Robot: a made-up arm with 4 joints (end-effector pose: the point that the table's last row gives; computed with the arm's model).
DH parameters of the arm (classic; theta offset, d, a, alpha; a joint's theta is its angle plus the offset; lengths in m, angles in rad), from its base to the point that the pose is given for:
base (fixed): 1.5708 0.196 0 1.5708
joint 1: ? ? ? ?
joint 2: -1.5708 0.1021 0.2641 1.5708
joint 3: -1.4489 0 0.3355 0
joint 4: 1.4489 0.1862 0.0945 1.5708
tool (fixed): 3.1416 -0.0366 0 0
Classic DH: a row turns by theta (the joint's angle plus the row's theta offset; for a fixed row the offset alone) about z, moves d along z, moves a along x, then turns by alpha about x.
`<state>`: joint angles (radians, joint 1 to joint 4).
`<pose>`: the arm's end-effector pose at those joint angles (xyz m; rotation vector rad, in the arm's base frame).
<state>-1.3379 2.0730 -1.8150 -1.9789</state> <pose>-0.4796 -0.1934 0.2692 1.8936 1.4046 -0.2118</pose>
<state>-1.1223 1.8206 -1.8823 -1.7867</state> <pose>-0.4577 -0.2388 0.2743 1.9685 1.6463 -0.3797</pose>
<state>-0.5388 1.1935 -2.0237 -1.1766</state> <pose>-0.3544 -0.3221 0.1787 1.5955 2.3336 -0.5945</pose>
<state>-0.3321 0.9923 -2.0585 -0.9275</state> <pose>-0.3175 -0.3170 0.1241 1.3154 2.4724 -0.5224</pose>
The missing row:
joint 1: 0 -0.2364 -0.0598 1.5708
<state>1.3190 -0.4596 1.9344 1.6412</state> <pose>-0.5934 0.0692 -0.2805 -0.1255 1.9131 1.6478</pose>
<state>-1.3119 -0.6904 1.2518 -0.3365</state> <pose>-0.5971 -0.2826 0.7411 -0.8629 -0.3142 1.0758</pose>
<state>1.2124 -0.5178 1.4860 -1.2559</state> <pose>-0.7377 -0.0355 -0.3883 1.2380 -0.5116 0.3159</pose>
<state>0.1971 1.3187 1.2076 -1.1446</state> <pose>-0.5868 0.5560 0.2414 0.1261 0.0764 -1.3180</pose>
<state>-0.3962 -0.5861 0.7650 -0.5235</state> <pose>-0.6392 -0.4881 0.4563 -0.3123 -0.1156 0.6205</pose>
